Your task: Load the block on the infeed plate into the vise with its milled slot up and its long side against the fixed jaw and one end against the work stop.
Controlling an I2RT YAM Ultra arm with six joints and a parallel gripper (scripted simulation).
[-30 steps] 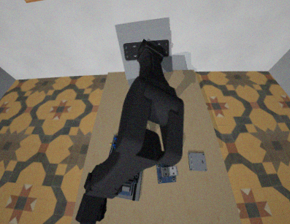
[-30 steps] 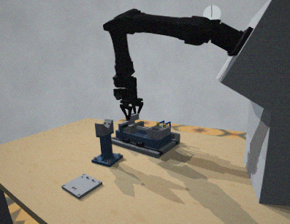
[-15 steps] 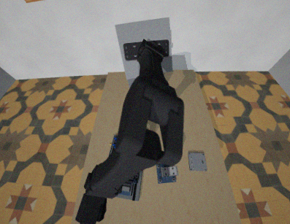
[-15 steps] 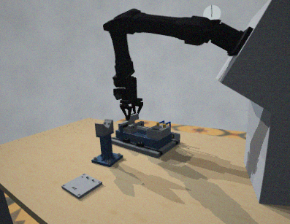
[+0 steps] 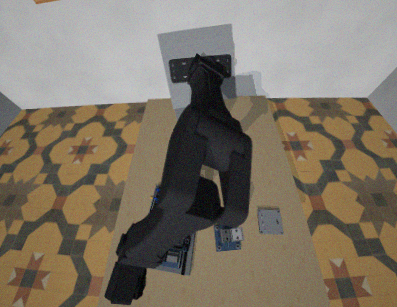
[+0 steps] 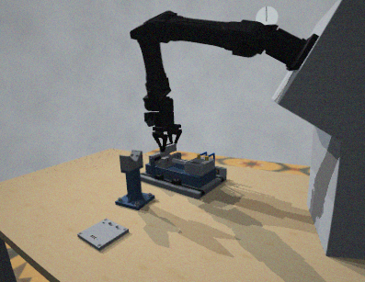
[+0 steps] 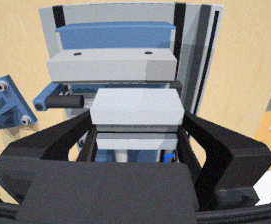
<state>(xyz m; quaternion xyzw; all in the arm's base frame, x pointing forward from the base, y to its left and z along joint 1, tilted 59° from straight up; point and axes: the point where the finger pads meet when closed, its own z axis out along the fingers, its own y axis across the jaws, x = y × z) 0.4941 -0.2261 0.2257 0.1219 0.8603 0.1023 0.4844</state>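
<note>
Right now the part is 1 cm above my hand. The rest, counted from my hand: fixed jaw: 3 cm ahead, 1 cm to the left, 4 cm below; moving jaw: 3 cm behind, 3 cm to the left, 4 cm below; work stop: 1 cm ahead, 7 cm to the left, 3 cm below.
</note>
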